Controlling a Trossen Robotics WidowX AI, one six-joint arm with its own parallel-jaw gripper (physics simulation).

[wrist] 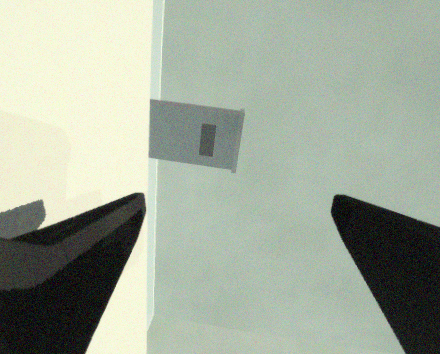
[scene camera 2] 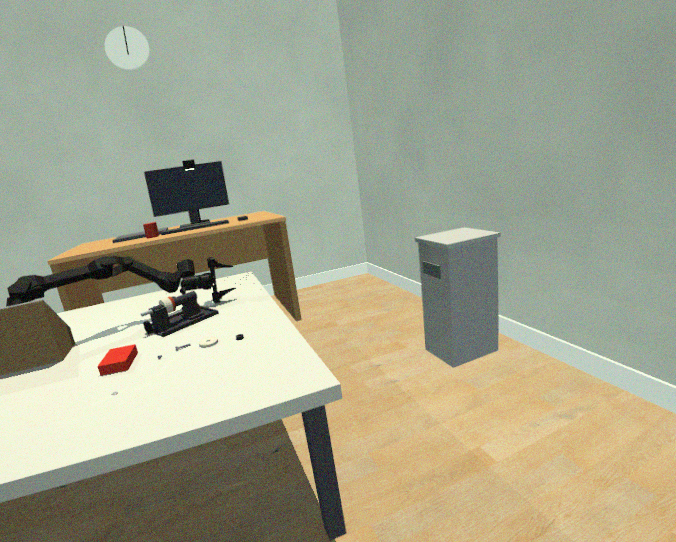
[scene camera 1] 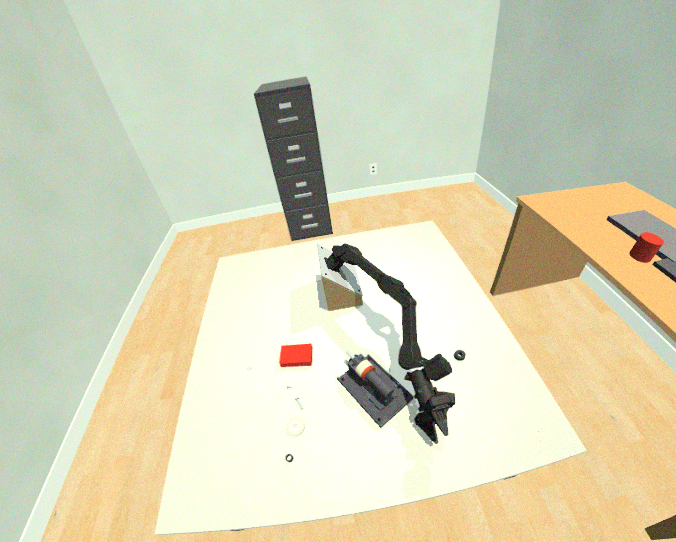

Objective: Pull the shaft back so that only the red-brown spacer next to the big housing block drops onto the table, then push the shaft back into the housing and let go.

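Places are measured from the arm's base along level axes (x back, y right, z up), in metres.
Pixels of known places: gripper, between the fingertips: [wrist: 238,202] [scene camera 2: 234,277] [scene camera 1: 441,440]; arm's base, origin of its link: [scene camera 2: 17,315] [scene camera 1: 331,265].
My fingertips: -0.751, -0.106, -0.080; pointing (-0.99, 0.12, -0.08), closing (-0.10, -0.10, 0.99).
For each thing: its middle in the pictures, then the offset to it from my fingertips, as dx, dy, dz. "spot": a spot on its surface instead. Level surfaces: height alone.
- shaft, a spot on its surface: [scene camera 1: 348,355] [scene camera 2: 146,313] spot: +0.363, +0.161, -0.011
- red-brown spacer, middle of its body: [scene camera 1: 368,372] [scene camera 2: 170,304] +0.277, +0.119, -0.012
- cream spacer, a spot on its surface: [scene camera 1: 362,368] [scene camera 2: 167,299] spot: +0.285, +0.135, +0.014
- red box, middle of its body: [scene camera 2: 118,359] [scene camera 1: 296,355] +0.471, +0.345, -0.076
- white table, height of its surface: dz -0.091
- screw, middle of its body: [scene camera 2: 183,346] [scene camera 1: 299,403] +0.282, +0.371, -0.086
- cream disc, middle of its body: [scene camera 2: 208,342] [scene camera 1: 295,426] +0.206, +0.398, -0.086
- dark ring, middle of its body: [scene camera 1: 459,355] +0.257, -0.233, -0.084
A dark fixture has a baseplate [scene camera 1: 380,418] [scene camera 2: 186,324] with raised dark blocks. The silver end of the shaft [scene camera 1: 348,355] [scene camera 2: 146,312] sticks out of it on the robot-base side. The red-brown spacer [scene camera 1: 369,373] [scene camera 2: 172,301] sits in the fixture between a cream spacer [scene camera 1: 362,368] [scene camera 2: 167,304] and a dark cylinder [scene camera 1: 380,383] [scene camera 2: 183,299]. Whether the spacers touch their neighbours is too small to tell. My gripper [scene camera 1: 440,438] [scene camera 2: 233,277] [wrist: 238,202] is open and empty, above the table beyond the fixture's other end. The fixture does not show in the wrist view.
A red box [scene camera 1: 296,355] [scene camera 2: 117,360] lies on the white table [scene camera 1: 225,479] [scene camera 2: 248,383]. Near it lie a screw [scene camera 1: 299,403] [scene camera 2: 182,347] and a cream disc [scene camera 1: 300,430] [scene camera 2: 208,342]. A dark ring [scene camera 1: 463,356] lies on the arm's other side. A grey bin [scene camera 2: 468,304] [wrist: 180,132] stands beyond.
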